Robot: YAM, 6 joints.
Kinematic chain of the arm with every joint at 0, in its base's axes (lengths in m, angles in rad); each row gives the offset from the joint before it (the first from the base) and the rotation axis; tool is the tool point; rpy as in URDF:
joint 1: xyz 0 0 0.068 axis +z
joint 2: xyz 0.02 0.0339 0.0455 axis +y
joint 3: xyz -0.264 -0.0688 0 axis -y
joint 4: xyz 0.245 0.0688 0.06 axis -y
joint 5: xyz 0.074 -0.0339 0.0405 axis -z
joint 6: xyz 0.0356 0 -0.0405 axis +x
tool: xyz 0 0 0 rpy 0 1.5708 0
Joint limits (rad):
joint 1: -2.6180..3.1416
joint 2: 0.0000..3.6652
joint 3: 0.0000..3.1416
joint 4: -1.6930..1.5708
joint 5: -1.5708..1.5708
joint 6: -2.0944..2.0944
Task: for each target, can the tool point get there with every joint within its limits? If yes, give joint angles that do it. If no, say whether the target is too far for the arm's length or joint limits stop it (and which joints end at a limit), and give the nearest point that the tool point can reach.
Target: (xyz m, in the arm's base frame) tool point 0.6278 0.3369 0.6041
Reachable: no: too far | nearest point 0.4676 0.2509 0.4753 | short by 0.223 m
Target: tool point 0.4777 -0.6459 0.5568
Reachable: no: too far | nearest point 0.3358 -0.4540 0.4217 | short by 0.274 m
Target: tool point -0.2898 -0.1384 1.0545
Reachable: no: too far | nearest point -0.1831 -0.1031 0.7097 | short by 0.363 m
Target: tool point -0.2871 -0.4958 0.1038
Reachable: yes | joints -2.1326 2.6926 1.8849 0.9183 -0.6368 1.2766
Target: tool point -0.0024 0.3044 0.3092
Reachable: yes | joints 1.6369 1.3093 0.8967 0.2586 0.5200 1.4948
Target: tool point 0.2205 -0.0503 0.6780
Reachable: yes | joints -0.2908 1.9077 2.6582 1.0088 -0.4368 0.4212
